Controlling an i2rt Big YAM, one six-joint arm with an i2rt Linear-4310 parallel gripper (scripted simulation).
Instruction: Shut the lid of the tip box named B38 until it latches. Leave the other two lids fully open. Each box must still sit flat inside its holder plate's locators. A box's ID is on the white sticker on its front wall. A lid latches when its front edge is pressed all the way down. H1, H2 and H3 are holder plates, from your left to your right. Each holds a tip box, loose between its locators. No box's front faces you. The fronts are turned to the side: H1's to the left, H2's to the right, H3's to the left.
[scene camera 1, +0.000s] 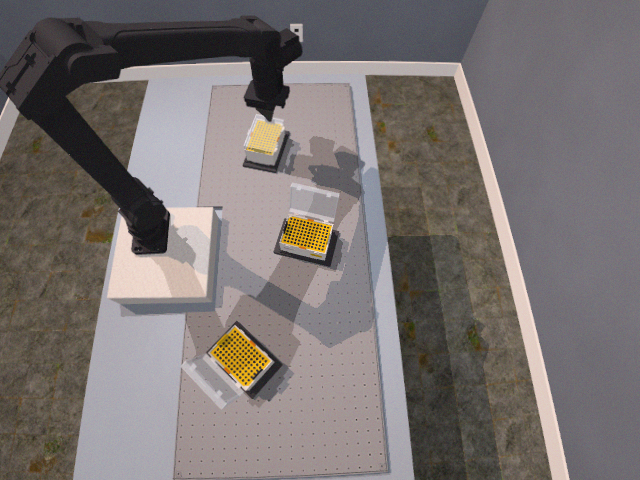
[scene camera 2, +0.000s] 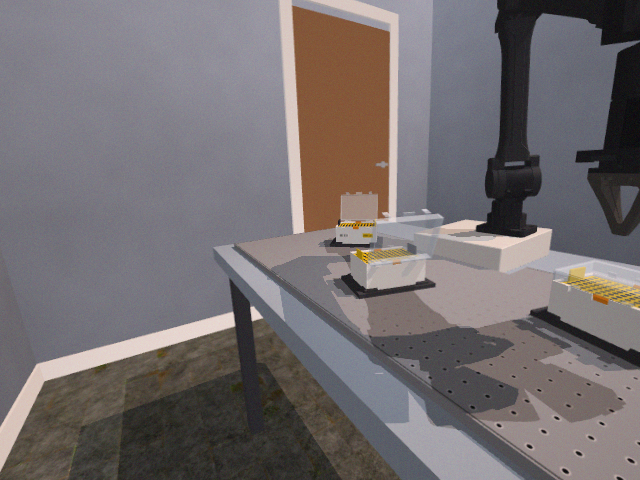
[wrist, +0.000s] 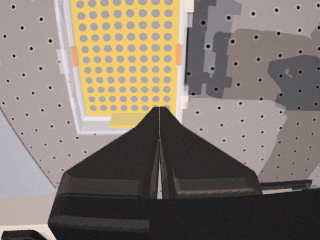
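Observation:
There's a tip box you'd find in scene camera 2 (scene camera 2: 402, 274) and again in scene camera 1 (scene camera 1: 303, 251). I can also see a lid (scene camera 1: 262, 137) and another lid (scene camera 1: 206, 373). As for my gripper (scene camera 2: 620, 235), scene camera 1 has it as well (scene camera 1: 270, 120), and so does the wrist view (wrist: 159, 117).

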